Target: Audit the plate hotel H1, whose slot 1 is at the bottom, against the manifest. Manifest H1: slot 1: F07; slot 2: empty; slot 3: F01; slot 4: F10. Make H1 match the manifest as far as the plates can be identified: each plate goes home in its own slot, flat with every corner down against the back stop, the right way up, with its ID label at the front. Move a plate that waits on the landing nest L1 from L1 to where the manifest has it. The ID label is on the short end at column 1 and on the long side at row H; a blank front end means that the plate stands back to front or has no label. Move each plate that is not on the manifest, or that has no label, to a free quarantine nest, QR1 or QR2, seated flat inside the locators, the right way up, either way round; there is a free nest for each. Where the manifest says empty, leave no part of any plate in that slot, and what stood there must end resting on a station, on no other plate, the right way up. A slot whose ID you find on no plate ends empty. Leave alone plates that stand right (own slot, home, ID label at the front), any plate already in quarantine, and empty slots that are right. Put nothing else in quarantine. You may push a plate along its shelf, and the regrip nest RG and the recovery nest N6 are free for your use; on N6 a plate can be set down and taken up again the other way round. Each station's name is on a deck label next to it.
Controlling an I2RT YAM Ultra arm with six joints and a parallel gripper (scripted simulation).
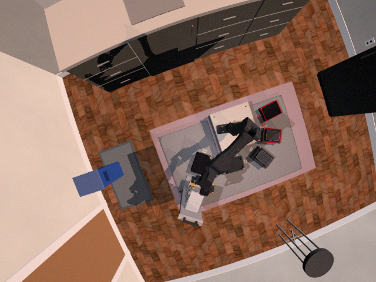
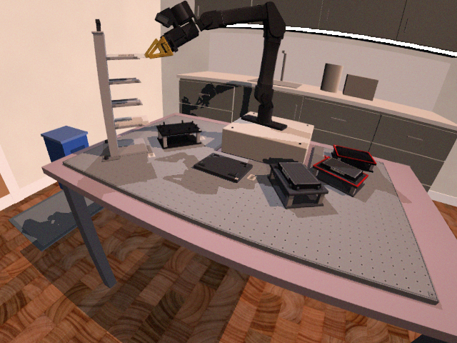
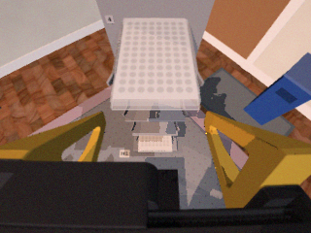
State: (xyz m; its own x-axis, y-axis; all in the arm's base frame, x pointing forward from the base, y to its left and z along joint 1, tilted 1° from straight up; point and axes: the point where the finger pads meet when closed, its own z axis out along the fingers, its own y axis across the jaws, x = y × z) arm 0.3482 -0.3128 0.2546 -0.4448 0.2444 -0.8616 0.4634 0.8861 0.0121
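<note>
The tag reading 4 lies 160 mm ahead of my hand and 10 mm to the right of it. Also, from my hand: L1 deck label: 140 mm behind, 500 mm to the left, 340 mm below; H1 deck label: 70 mm ahead, 70 mm to the left, 340 mm below; N6 label: 40 mm behind, 440 mm to the left, 340 mm below.
</note>
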